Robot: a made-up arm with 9 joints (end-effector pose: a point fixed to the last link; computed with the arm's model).
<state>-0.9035 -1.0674 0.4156 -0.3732 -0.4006 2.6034 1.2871 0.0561 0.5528</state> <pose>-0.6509 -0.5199 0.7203 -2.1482 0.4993 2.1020</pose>
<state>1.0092 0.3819 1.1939 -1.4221 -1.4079 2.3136 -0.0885 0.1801 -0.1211</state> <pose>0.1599 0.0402 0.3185 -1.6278 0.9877 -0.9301</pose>
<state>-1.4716 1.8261 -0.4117 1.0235 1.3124 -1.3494 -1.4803 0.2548 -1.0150</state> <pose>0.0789 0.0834 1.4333 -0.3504 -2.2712 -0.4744</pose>
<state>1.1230 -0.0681 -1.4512 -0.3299 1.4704 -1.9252 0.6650 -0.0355 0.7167</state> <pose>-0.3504 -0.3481 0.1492 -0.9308 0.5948 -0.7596</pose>
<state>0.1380 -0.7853 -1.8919 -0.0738 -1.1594 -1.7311 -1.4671 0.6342 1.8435</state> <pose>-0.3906 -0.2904 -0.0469 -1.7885 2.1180 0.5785</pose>
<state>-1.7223 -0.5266 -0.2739 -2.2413 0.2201 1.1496 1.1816 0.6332 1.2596</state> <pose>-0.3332 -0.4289 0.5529 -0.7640 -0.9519 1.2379</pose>
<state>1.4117 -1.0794 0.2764 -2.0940 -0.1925 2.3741 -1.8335 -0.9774 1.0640</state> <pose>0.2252 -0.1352 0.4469 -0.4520 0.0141 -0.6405</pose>
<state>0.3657 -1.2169 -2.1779 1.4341 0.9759 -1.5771 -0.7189 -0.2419 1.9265</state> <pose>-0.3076 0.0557 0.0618 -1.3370 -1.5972 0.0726</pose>
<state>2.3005 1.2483 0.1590 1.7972 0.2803 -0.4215 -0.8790 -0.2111 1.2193</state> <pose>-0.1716 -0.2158 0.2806 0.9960 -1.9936 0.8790</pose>
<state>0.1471 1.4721 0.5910 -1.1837 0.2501 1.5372 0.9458 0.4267 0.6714</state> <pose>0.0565 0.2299 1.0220 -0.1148 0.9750 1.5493</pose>
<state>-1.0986 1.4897 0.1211 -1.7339 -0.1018 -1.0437 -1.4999 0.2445 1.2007</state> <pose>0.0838 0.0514 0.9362 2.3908 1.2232 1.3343</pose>
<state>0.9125 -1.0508 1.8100 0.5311 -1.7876 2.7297 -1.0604 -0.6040 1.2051</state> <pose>0.4194 0.0806 0.6697 1.5219 -0.6279 -1.1811</pose>
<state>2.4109 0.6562 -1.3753 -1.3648 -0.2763 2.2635 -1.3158 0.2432 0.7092</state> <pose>-0.5132 -0.2433 0.3028 -1.1551 1.0450 -0.4906</pose>
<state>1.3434 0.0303 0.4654 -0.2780 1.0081 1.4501 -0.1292 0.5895 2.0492</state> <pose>0.3804 -0.3730 0.6895 0.3638 2.3737 1.4015</pose>
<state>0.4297 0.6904 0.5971 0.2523 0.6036 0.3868 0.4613 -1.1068 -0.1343</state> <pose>0.2166 -0.1082 1.0015 0.7100 -0.3733 -0.6633</pose>
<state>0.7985 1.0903 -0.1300 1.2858 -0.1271 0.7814 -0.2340 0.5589 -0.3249</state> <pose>0.5332 -0.3197 0.4797 0.6208 0.7624 -0.5918</pose>
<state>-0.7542 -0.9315 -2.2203 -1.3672 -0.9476 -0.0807 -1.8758 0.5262 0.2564</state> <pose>0.2639 -0.2002 0.0780 -0.7309 0.3887 0.6817</pose>
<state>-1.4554 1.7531 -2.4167 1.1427 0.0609 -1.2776 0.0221 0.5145 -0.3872</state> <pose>0.3473 -0.1060 0.5491 -0.6206 0.3812 1.5501</pose>
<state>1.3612 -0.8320 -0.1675 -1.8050 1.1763 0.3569 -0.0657 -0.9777 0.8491</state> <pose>0.1607 -0.3126 0.8416 1.4826 2.1342 -0.5214</pose>
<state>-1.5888 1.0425 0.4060 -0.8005 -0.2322 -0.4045 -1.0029 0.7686 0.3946</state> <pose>-0.2225 -0.1928 0.8414 -2.1361 0.4928 -0.7529</pose>
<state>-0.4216 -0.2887 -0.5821 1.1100 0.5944 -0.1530 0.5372 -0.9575 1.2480</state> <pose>-0.1337 -0.5384 0.6357 1.6327 -0.1236 -1.4489</pose>
